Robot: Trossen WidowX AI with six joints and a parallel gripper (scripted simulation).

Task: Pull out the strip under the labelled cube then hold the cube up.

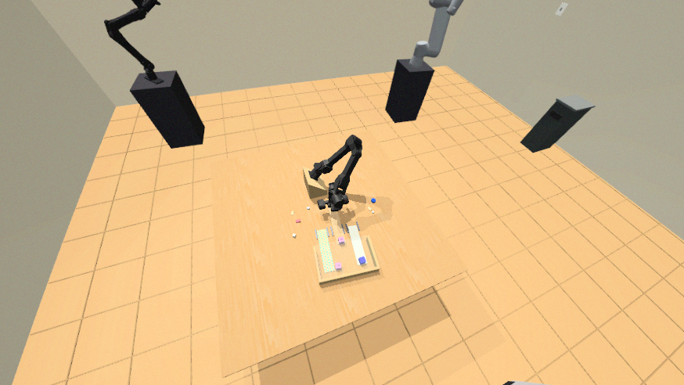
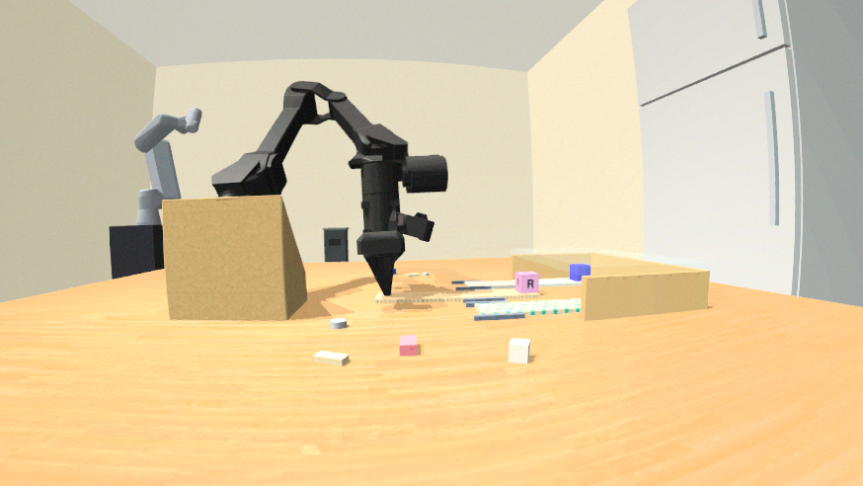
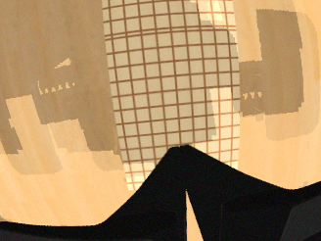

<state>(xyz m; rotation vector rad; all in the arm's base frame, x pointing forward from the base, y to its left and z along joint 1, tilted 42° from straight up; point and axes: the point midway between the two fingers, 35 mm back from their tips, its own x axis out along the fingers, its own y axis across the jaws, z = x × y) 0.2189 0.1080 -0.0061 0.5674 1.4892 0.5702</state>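
Now: the grey disc 15 cm to the right of my gripper tip and 5 cm behind it. Round my gripper tip: pink block: 23 cm to the right, 3 cm ahead; then blue disc: 28 cm to the left; then white cube: 27 cm to the right, 12 cm ahead.
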